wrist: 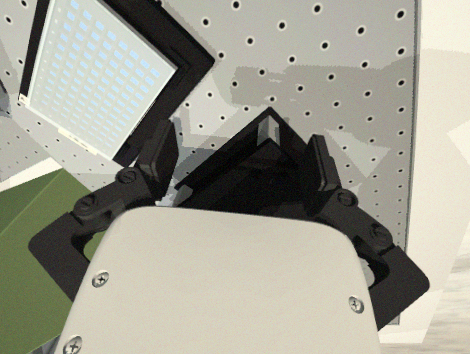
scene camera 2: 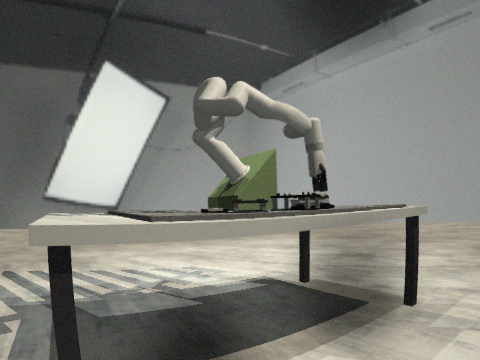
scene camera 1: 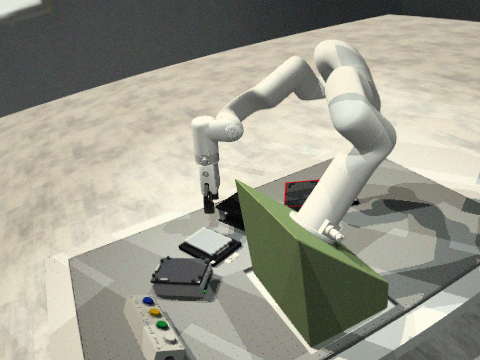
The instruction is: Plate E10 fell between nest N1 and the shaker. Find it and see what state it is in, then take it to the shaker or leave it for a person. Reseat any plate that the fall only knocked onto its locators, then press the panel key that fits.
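Places are measured from the arm's base along level axes (x right, y ahead, z up), in centimetres.
Pixels of known places: gripper, fingertip midpoint: [wrist: 240,143] [scene camera 2: 320,191] [scene camera 1: 211,206]; arm's base at its link origin: [scene camera 2: 240,175] [scene camera 1: 311,229].
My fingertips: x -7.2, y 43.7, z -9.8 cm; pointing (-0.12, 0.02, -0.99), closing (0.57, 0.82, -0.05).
For each thing: its top centre in the pictures, then the offset to it from my fingertips. "spot": a spot on its surface instead. Level surfaces: height alone.
- very dark surface at its surface level: dz -1.4 cm
- pale plate with light-blue wells, top centre: [wrist: 90,90] [scene camera 1: 207,239] dy -10.3, dx -7.6, dz -4.1 cm
- black nest at a spot on its surface: [wrist: 197,65] spot: dy -1.9, dx -4.6, dz -5.8 cm
- shaker at a spot on its surface: [scene camera 1: 182,271] spot: dy -22.1, dx -20.6, dz -1.7 cm
- key panel at its top centre: [scene camera 1: 146,317] [scene camera 2: 308,192] dy -35.8, dx -35.0, dz +1.2 cm
- red-edged dark tray at its top centre: [scene camera 1: 302,191] [scene camera 2: 249,199] dy -10.4, dx +28.6, dz -2.6 cm
My gripper [scene camera 1: 209,204] [scene camera 2: 320,184] [wrist: 240,143] is open and empty, low over a black stand with grey posts [scene camera 1: 231,209] [wrist: 225,151]. In the wrist view its fingers are on either side of this stand. A very dark surface [wrist: 270,177] shows inside the stand; I cannot tell its shape or state. A pale plate with light-blue wells [scene camera 1: 207,241] [wrist: 100,80] lies in a black nest [wrist: 197,65]. The shaker [scene camera 1: 182,271] has a dark top with corner clamps and a small green light. The key panel [scene camera 1: 142,325] has blue, yellow, green and white keys. No E10 label is readable.
The green wedge base [scene camera 1: 275,260] [scene camera 2: 260,172] [wrist: 30,250] stands beside the black stand and partly hides it in scene camera 1. A red-edged dark tray [scene camera 1: 299,193] lies behind the arm. A low dark stand [scene camera 2: 250,202] shows in scene camera 2.
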